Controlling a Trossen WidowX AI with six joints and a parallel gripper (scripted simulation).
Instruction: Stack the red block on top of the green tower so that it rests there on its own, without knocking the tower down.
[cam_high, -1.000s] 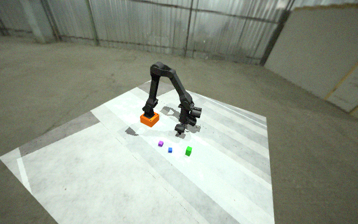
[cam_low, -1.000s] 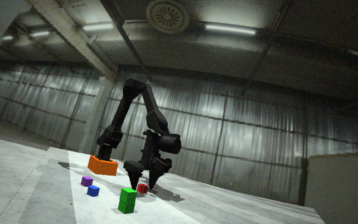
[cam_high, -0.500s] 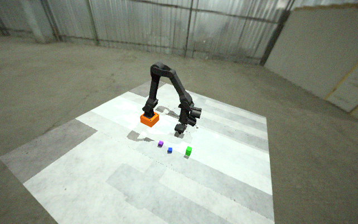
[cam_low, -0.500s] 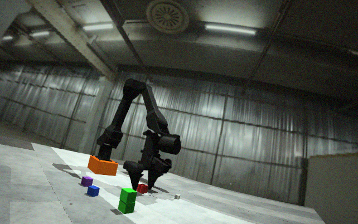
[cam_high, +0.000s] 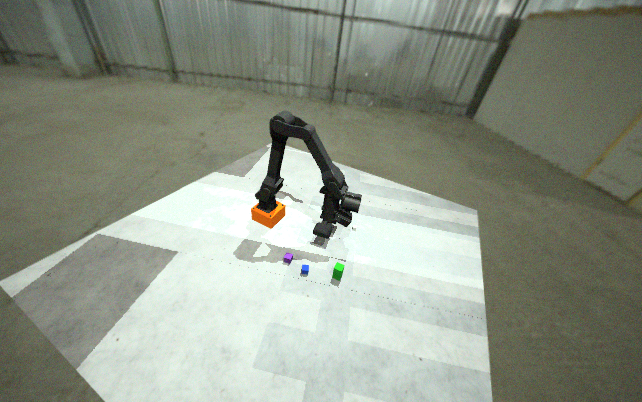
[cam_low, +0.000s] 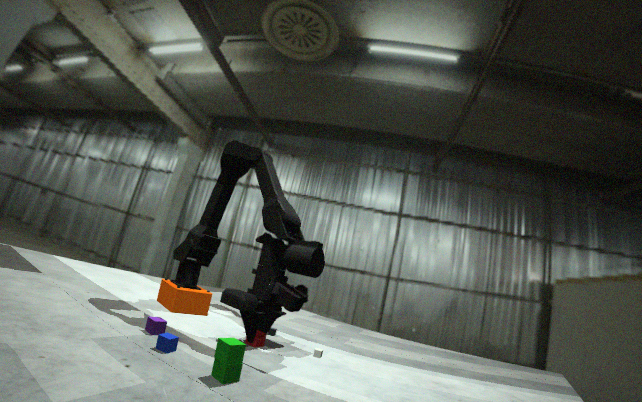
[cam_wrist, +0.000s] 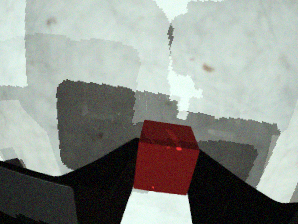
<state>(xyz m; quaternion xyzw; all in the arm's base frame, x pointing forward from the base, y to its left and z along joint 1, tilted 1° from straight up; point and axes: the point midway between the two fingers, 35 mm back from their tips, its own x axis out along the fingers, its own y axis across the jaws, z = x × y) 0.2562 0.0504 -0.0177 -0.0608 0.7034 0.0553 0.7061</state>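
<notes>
My gripper tip is now 19 cm to the left of the blue block and 2 cm short of it. The rest, counted from my gripper tip: small white cube 10 cm to the left, 9 cm ahead; then red block 1 cm above; then small dark cube 11 cm to the left, 6 cm behind.
</notes>
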